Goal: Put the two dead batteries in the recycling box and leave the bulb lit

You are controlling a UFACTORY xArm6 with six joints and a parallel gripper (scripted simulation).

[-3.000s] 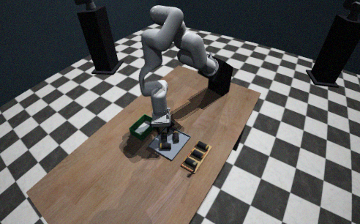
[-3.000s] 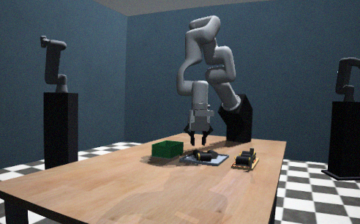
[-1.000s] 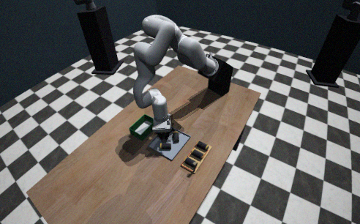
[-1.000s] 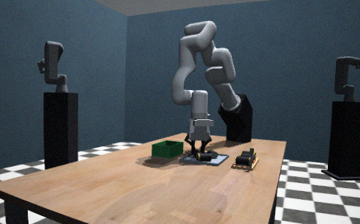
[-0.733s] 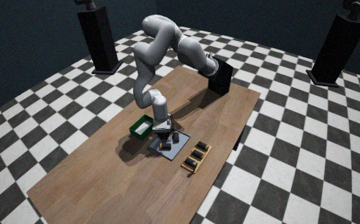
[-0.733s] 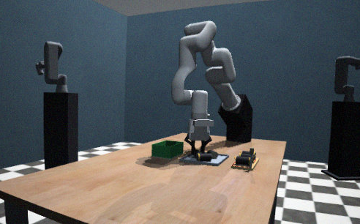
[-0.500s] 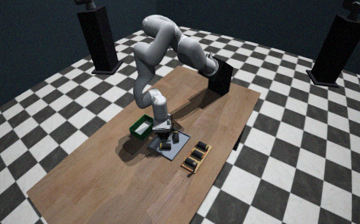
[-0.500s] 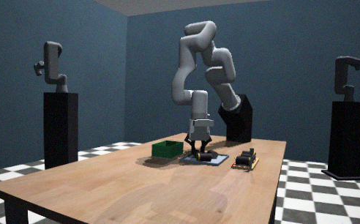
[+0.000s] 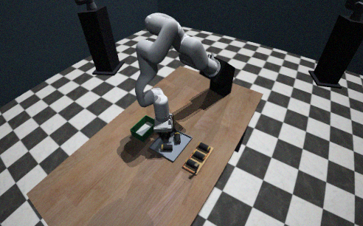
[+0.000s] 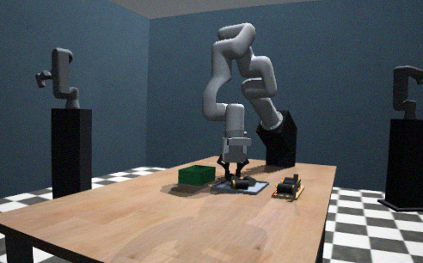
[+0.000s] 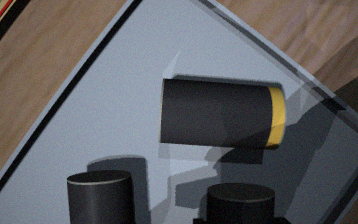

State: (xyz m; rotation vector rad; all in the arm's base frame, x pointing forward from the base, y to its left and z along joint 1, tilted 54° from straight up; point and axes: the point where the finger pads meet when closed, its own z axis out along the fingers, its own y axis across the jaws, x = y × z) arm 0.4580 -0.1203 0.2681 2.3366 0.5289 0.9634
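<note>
My hand is 4 cm to the right of the grey tray, 4 cm above it and 2 cm short of it. Also, from my hand: green recycling box 15 cm to the right, 5 cm behind, 3 cm below.
</note>
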